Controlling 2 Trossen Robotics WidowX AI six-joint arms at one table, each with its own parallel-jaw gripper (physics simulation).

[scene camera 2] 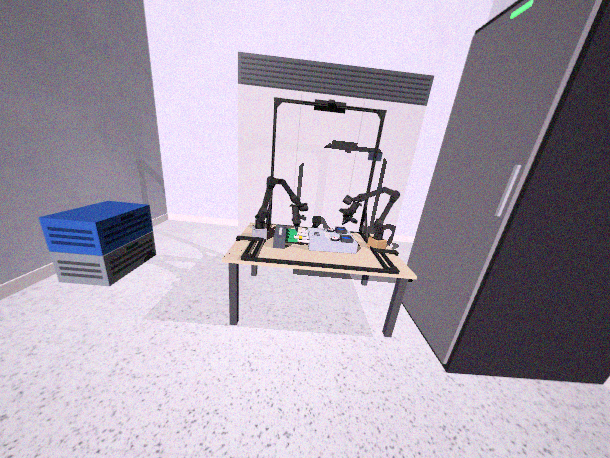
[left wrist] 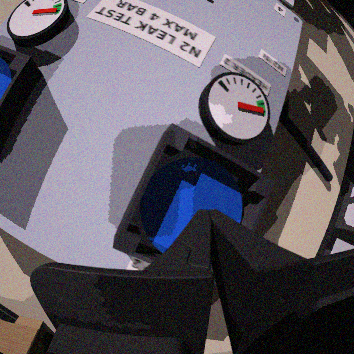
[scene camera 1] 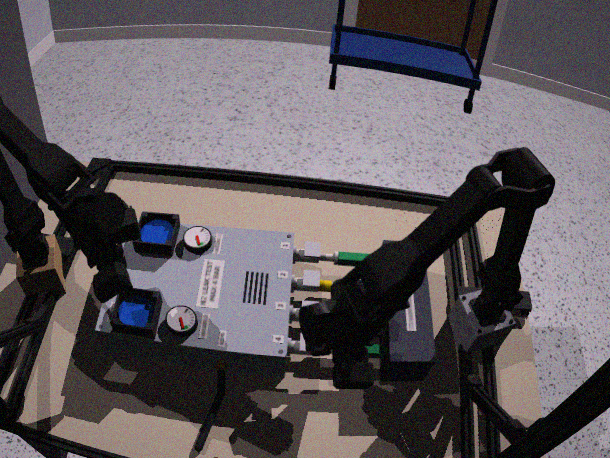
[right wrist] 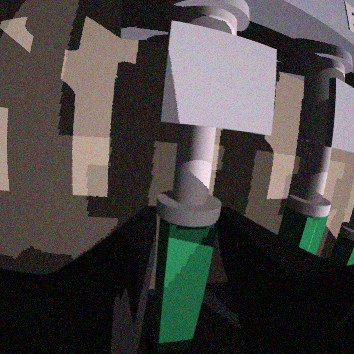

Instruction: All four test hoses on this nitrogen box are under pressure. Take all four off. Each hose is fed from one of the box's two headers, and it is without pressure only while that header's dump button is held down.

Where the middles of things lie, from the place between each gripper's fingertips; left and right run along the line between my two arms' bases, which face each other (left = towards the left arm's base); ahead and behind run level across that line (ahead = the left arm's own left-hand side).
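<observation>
The dark manifold point(right wrist: 217, 319) has my right gripper 12 cm to the left of it and 11 cm short of it, with that gripper 1 cm above it.
For my left hand, the manifold is the reference too: the hand is 100 mm above it, 100 mm short of it, and 480 mm to the left of it.
</observation>
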